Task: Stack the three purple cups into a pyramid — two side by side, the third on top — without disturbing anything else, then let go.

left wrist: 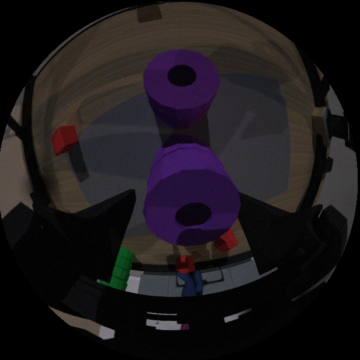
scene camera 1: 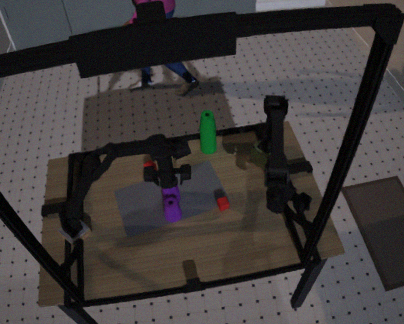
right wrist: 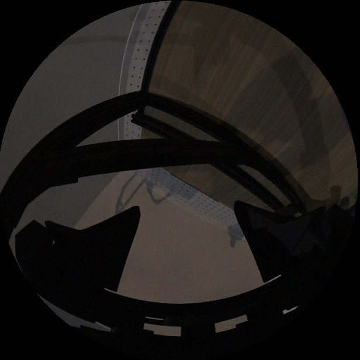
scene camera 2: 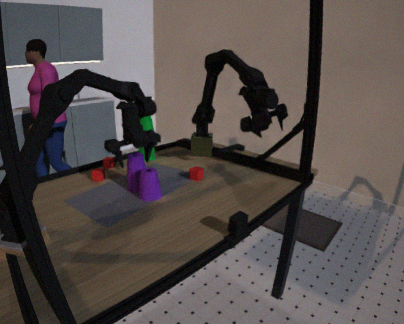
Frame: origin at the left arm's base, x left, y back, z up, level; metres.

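Where they show: left gripper, fingertip midpoint: (scene camera 2: 135, 165); right gripper, fingertip midpoint: (scene camera 2: 271, 133); left arm's base, link origin: (scene camera 1: 73, 228) (scene camera 2: 18, 234); right arm's base, link origin: (scene camera 1: 266, 146) (scene camera 2: 202, 135).
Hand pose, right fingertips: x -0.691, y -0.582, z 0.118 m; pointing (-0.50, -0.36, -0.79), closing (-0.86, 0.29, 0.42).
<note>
Each offset is from my right fingertips to the top centre of the thing. Level surfaces: height alone.
A single purple cup {dx +0.429, dy +0.258, dz -0.068 m} (scene camera 1: 173, 213) (scene camera 2: 150, 187) (left wrist: 181, 102) stands upside down on the grey mat {dz -0.158 m} (scene camera 1: 135, 215) (scene camera 2: 105, 212) (left wrist: 260, 125). Close beside it stands a taller purple stack {dx +0.488, dy +0.201, dz -0.036 m} (scene camera 1: 171, 193) (scene camera 2: 133, 172) (left wrist: 190, 172); a seam in the left wrist view suggests two cups, one fitted over the other. My left gripper (scene camera 1: 168, 181) (scene camera 2: 134, 159) (left wrist: 185, 195) is open, pointing down at the stack, its fingertips on either side of the top and not closed on it. My right gripper (scene camera 2: 270, 131) (right wrist: 187, 208) is open and empty, raised high at the right.
Red cubes {dx +0.291, dy +0.095, dz -0.119 m} (scene camera 1: 223, 203) (scene camera 2: 196, 173) (left wrist: 65, 140) lie near the mat, two of them behind the stack. A green bottle {dx +0.536, dy -0.122, dz +0.060 m} (scene camera 1: 208, 132) (scene camera 2: 147, 136) (left wrist: 121, 270) stands at the back. An olive box (scene camera 2: 202, 145) is by the right arm's base. Black frame posts surround the table.
</note>
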